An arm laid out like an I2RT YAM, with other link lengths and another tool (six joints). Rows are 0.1 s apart.
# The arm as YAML. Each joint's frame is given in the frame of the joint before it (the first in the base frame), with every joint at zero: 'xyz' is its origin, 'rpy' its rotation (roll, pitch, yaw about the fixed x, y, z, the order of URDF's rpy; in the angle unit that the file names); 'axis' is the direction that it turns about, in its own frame. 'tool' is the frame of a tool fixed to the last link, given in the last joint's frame.
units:
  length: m
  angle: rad
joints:
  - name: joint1
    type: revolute
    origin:
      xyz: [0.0, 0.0, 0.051]
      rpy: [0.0, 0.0, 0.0]
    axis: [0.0, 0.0, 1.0]
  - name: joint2
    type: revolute
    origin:
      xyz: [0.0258, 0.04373, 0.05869]
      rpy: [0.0, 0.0, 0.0]
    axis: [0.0, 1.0, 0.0]
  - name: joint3
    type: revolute
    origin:
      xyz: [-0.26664, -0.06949, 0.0]
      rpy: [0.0, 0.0, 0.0]
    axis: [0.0, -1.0, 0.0]
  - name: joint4
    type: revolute
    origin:
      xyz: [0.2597, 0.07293, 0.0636]
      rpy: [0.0, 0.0, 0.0]
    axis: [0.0, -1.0, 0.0]
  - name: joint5
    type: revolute
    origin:
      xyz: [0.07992, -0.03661, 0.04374]
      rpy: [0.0, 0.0, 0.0]
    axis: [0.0, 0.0, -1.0]
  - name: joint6
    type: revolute
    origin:
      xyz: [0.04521, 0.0, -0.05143]
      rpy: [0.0, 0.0, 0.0]
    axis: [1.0, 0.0, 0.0]
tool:
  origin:
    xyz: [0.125, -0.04, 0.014]
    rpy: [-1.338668, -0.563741, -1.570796]
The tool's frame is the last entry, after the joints.
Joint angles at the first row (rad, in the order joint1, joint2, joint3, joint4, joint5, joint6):
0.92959, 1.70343, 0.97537, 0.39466, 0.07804, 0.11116
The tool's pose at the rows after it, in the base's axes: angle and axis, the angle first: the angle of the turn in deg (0 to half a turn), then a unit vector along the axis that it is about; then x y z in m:
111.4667, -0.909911, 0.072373, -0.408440, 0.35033, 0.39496, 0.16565
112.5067, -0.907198, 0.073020, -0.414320, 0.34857, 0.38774, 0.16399
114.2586, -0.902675, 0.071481, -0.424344, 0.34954, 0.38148, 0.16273
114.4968, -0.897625, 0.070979, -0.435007, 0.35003, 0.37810, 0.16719
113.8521, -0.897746, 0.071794, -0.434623, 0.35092, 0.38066, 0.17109
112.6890, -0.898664, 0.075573, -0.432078, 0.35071, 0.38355, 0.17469
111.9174, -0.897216, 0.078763, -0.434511, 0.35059, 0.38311, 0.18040
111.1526, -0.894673, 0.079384, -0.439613, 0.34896, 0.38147, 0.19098
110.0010, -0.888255, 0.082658, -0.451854, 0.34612, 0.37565, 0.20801
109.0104, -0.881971, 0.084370, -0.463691, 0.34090, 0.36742, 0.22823
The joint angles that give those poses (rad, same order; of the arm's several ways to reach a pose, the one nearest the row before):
0.92959, 1.69380, 0.95900, 0.38830, 0.08197, 0.10636
0.92956, 1.67594, 0.93525, 0.38773, 0.09991, 0.09790
0.92956, 1.66839, 0.92539, 0.38041, 0.12854, 0.07982
0.92959, 1.65680, 0.91811, 0.38695, 0.14403, 0.07083
0.92918, 1.65800, 0.93009, 0.38363, 0.13739, 0.07559
0.92958, 1.65756, 0.93755, 0.38649, 0.12615, 0.08926
0.92845, 1.64671, 0.93901, 0.38657, 0.12318, 0.09617
0.92912, 1.62176, 0.94115, 0.37552, 0.12320, 0.09815
0.92882, 1.57562, 0.93501, 0.36511, 0.12949, 0.10104
0.92959, 1.51370, 0.92976, 0.33575, 0.13641, 0.10124

